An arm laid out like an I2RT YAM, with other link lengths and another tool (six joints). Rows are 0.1 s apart.
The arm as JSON. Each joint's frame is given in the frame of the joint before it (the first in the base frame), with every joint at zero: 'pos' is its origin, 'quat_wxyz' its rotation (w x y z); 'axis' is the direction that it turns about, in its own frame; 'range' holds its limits. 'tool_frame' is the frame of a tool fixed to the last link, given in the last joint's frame.
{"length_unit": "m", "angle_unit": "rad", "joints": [
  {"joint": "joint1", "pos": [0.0, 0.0, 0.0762], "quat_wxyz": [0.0, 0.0, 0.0, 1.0], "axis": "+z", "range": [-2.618, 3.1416]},
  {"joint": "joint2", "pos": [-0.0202, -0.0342, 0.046], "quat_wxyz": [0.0, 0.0, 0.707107, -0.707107], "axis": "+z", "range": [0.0, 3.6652]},
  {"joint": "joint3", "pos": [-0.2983, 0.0, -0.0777], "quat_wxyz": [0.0, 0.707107, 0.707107, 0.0], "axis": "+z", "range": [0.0, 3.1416]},
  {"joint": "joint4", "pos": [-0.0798, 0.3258, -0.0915], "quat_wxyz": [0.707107, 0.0, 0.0, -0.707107], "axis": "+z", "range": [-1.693, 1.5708]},
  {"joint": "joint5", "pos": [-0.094, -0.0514, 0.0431], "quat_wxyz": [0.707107, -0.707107, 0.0, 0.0], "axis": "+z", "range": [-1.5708, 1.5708]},
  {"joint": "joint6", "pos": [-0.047, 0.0, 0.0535], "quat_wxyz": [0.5, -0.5, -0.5, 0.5], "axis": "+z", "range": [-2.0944, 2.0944]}
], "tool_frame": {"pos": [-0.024, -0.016, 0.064], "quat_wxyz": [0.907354, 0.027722, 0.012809, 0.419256]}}
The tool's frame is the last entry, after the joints.
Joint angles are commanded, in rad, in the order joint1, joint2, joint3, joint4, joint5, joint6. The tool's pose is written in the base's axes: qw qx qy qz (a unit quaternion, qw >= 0); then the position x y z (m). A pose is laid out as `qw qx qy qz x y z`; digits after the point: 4 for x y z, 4 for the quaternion.
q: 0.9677 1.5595 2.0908 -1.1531 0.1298 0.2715
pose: 0.0859 -0.6953 -0.5633 -0.4380 0.2542 0.3194 0.5174
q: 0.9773 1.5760 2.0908 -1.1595 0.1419 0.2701
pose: 0.0796 -0.6975 -0.5684 -0.4291 0.2551 0.3255 0.5103
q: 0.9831 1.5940 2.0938 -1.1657 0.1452 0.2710
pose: 0.0768 -0.6997 -0.5728 -0.4201 0.2567 0.3315 0.5035
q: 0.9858 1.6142 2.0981 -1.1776 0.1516 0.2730
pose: 0.0713 -0.7043 -0.5761 -0.4086 0.2593 0.3363 0.4955
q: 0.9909 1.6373 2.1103 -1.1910 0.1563 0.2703
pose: 0.0664 -0.7061 -0.5816 -0.3984 0.2611 0.3420 0.4892
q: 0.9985 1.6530 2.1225 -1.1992 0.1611 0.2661
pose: 0.0633 -0.7048 -0.5867 -0.3937 0.2609 0.3466 0.4866
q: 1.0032 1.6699 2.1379 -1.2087 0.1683 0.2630
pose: 0.0589 -0.7049 -0.5898 -0.3896 0.2619 0.3504 0.4845
